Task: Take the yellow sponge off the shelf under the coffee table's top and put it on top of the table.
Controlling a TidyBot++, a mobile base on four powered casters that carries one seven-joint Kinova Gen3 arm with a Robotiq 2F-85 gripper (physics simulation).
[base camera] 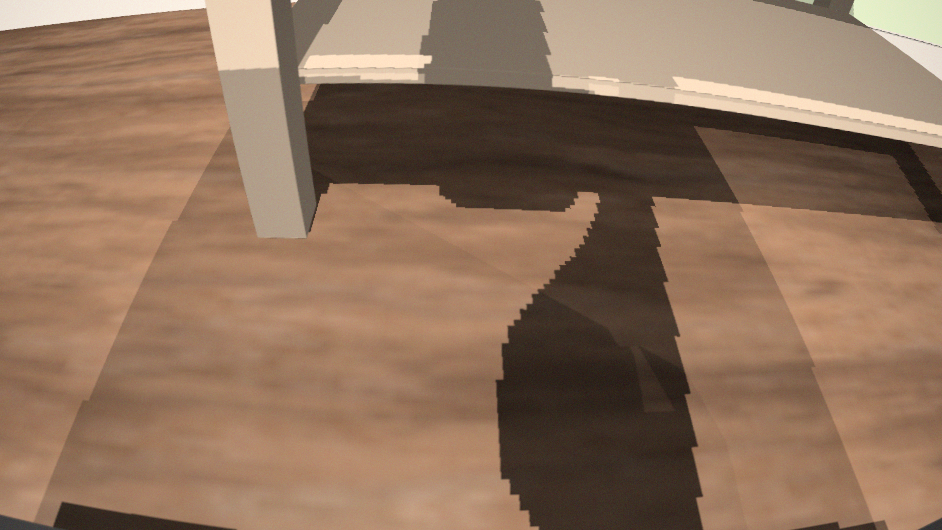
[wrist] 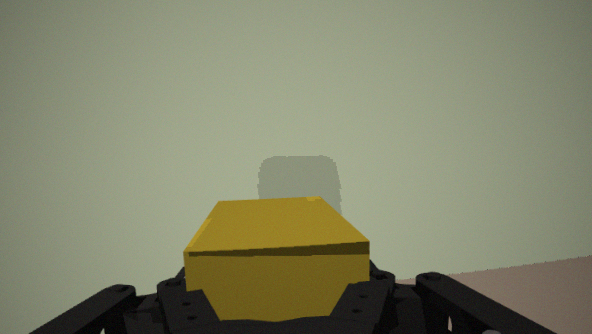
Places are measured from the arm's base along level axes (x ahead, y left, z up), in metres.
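Where they show: gripper, fingertip midpoint: point(wrist: 277, 270).
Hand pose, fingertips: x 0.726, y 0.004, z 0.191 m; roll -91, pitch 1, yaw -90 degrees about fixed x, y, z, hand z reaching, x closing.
After its pixels a point has its place.
My gripper point(wrist: 277, 270) {x 0.726, y 0.004, z 0.191 m} is shut on the yellow sponge point(wrist: 277, 277) {x 0.675, y 0.004, z 0.207 m}, with the black fingers on its left and right sides in the wrist view. The sponge is held up, its long top face level. A pinkish-brown surface point(wrist: 535, 295) {x 0.930, y -0.306, z 0.054 m}, which looks like the coffee table's top, shows at the lower right of the wrist view, past and below the sponge. In the base camera view the table's pale shelf point(base camera: 658, 42) {x 0.634, y -0.204, z -0.246 m} runs across the top of the view. The gripper and the sponge do not show there.
A pale table leg point(base camera: 263, 145) {x 0.464, y 0.158, z -0.292 m} stands at the upper left of the base camera view, in front of the shelf's left end. The wooden floor point(base camera: 296, 369) {x 0.323, y 0.114, z -0.396 m} carries dark shadows. A green wall point(wrist: 150, 100) {x 1.165, y 0.220, z 0.334 m} fills most of the wrist view, with a grey shadow behind the sponge.
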